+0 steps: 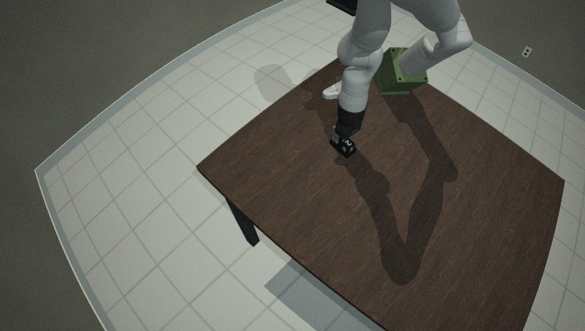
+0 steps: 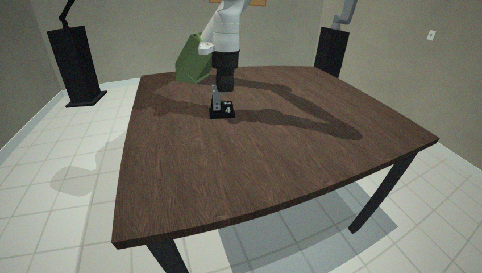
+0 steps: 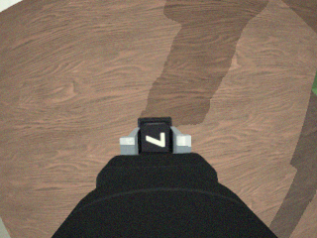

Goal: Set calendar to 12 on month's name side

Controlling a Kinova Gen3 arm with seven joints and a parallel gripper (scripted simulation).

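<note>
My gripper is now 2 cm to the right of the black tray and 4 cm above it.
</note>
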